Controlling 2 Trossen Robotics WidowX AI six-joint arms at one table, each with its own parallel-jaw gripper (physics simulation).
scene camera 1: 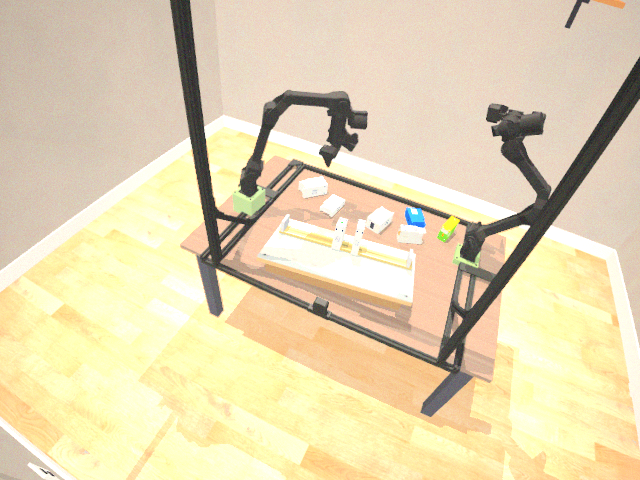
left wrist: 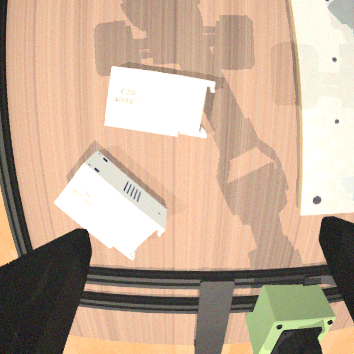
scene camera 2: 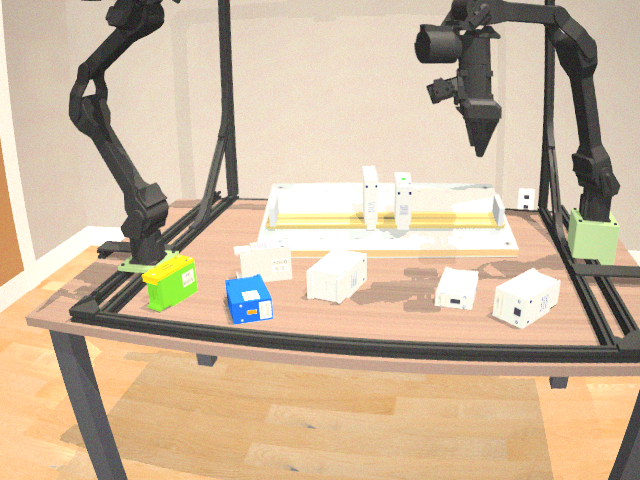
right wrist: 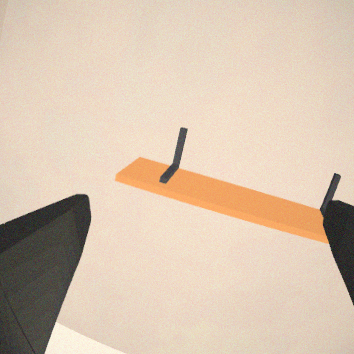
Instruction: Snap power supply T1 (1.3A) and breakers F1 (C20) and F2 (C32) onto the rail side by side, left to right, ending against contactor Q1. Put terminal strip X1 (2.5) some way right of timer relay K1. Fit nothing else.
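Places are measured from the left arm's base along level axes (x ahead, y right, z down), in millimetres.
Where they show: left gripper, between the fingertips: (scene camera 1: 331, 161) (left wrist: 207, 236) (scene camera 2: 476, 151); right gripper, between the fingertips: (scene camera 1: 520, 110) (right wrist: 212, 211); left arm's base, origin of its link: (scene camera 1: 248, 191) (left wrist: 295, 341) (scene camera 2: 594, 216); right arm's base, origin of its link: (scene camera 1: 467, 254) (scene camera 2: 148, 258).
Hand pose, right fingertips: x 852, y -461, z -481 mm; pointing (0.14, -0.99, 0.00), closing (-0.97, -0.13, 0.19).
Things, the pixels of their top centre, and the offset from my right fingertips. "pt": a spot on its surface instead.
- Power supply T1, centre of its top: (left wrist: 107, 216) (scene camera 2: 530, 283) (scene camera 1: 313, 182) dx -689, dy +192, dz +525 mm
- marked C20, centre of its top: (left wrist: 158, 102) (scene camera 2: 458, 280) (scene camera 1: 332, 203) dx -559, dy +239, dz +552 mm
- wider white box, centre of its top: (scene camera 2: 337, 262) (scene camera 1: 381, 214) dx -339, dy +214, dz +525 mm
- pale block, centre of its top: (scene camera 2: 261, 245) (scene camera 1: 413, 228) dx -188, dy +229, dz +512 mm
- rail, a spot on its surface: (scene camera 2: 320, 223) (scene camera 1: 382, 252) pt dx -248, dy +413, dz +527 mm
- blue block, centre of its top: (scene camera 2: 246, 288) (scene camera 1: 416, 215) dx -207, dy +103, dz +540 mm
- green block with a yellow top, centre of its top: (scene camera 2: 168, 266) (scene camera 1: 450, 223) dx -56, dy +94, dz +511 mm
Power supply T1 (scene camera 1: 313, 187) (scene camera 2: 526, 298) (left wrist: 107, 205) and breaker F1, marked C20 (scene camera 1: 332, 205) (scene camera 2: 456, 288) (left wrist: 155, 102), lie on the table. A wider white box (scene camera 1: 379, 220) (scene camera 2: 337, 275) and a pale block (scene camera 1: 411, 234) (scene camera 2: 266, 262) lie beyond; their markings are too small to tell which is F2 or X1. Two narrow white modules, at left (scene camera 1: 339, 234) and right (scene camera 1: 357, 237) in scene camera 1, stand apart on the rail (scene camera 1: 387, 254) (scene camera 2: 320, 223); I cannot read which is Q1 or K1. My left gripper (scene camera 1: 327, 161) (scene camera 2: 480, 152) (left wrist: 207, 236) is open, high above the table. My right gripper (right wrist: 212, 211) is open, facing the wall.
A blue block (scene camera 1: 415, 217) (scene camera 2: 249, 298) and a green block with a yellow top (scene camera 1: 448, 228) (scene camera 2: 172, 283) lie near the right arm's base. The white mounting board (scene camera 1: 336, 268) (scene camera 2: 310, 240) carries the rail, with an upright end piece near each rail end. Black frame bars edge the table.
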